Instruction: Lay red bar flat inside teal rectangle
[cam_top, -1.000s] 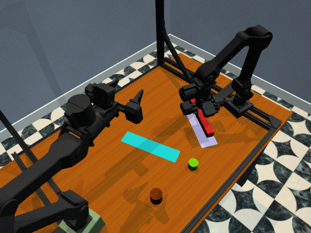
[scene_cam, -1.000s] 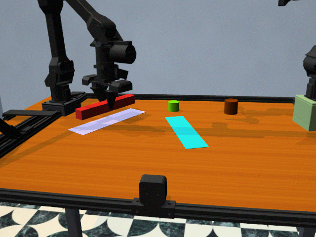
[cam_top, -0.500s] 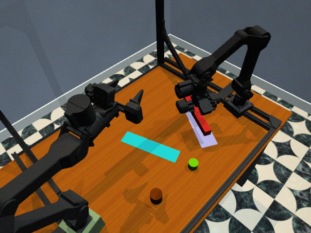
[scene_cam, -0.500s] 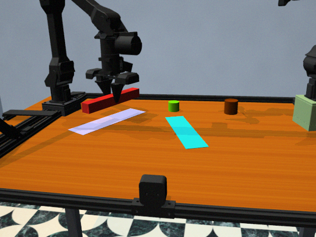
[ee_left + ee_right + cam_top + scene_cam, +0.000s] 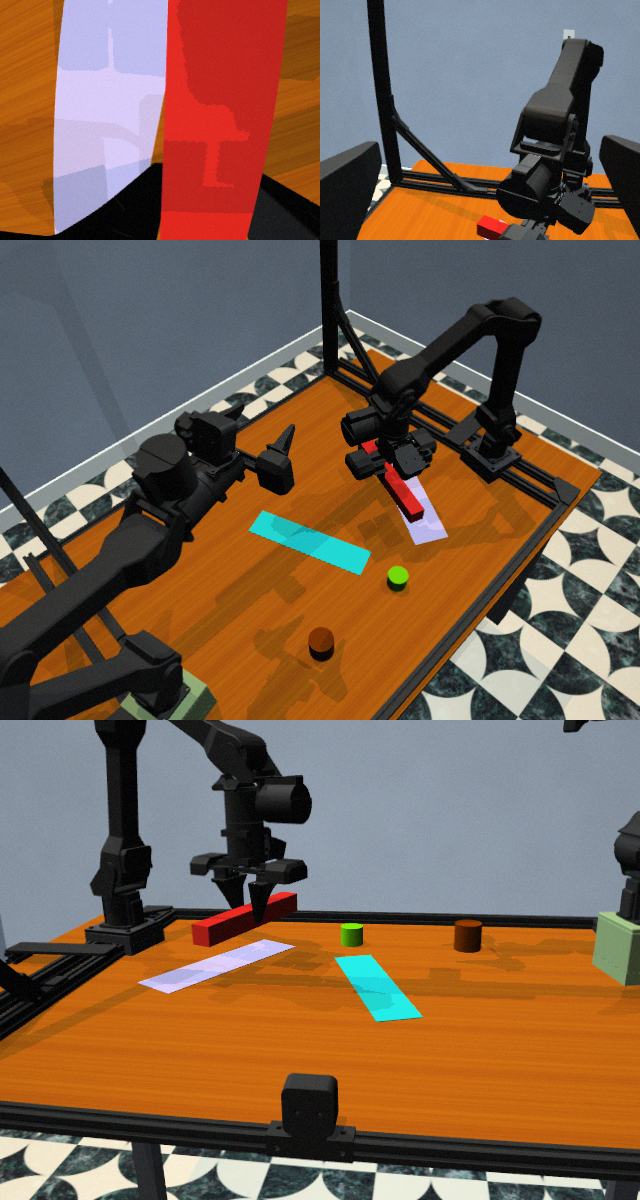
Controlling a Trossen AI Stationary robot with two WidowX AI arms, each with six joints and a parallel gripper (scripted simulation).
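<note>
My left gripper is now 20 cm to the left of the teal rectangle, 11 cm above it and 4 cm past it. From my left hand the other things lie so: lavender rectangle: 11 cm below, 6 cm to the left, 1 cm ahead; then red bar: 3 cm below; then green cylinder: 16 cm ahead, 13 cm to the right, 10 cm below.
</note>
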